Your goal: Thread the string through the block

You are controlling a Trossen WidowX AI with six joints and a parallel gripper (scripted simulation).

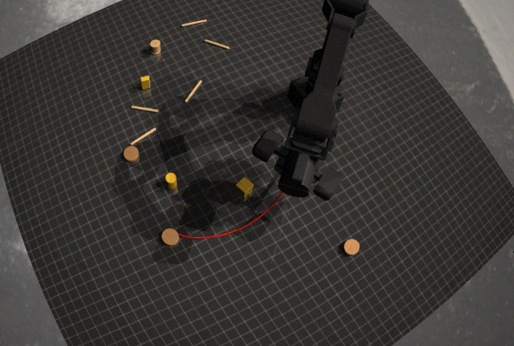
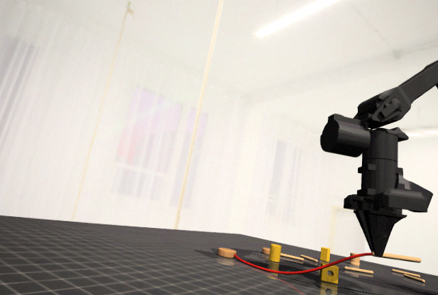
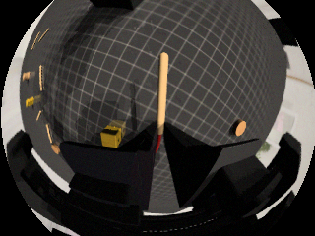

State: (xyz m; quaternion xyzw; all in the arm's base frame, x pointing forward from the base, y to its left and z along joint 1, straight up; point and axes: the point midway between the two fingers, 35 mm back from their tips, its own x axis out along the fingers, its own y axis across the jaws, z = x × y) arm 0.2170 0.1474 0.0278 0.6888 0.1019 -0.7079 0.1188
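Right now the yellow cylinder is 200 mm ahead of my gripper tip, 170 mm to the right of it and 50 mm below it. From my gripper tip the other things lie so: round wooden button: 280 mm ahead, 70 mm to the right, 60 mm below; thin wooden stick: 10 mm behind.
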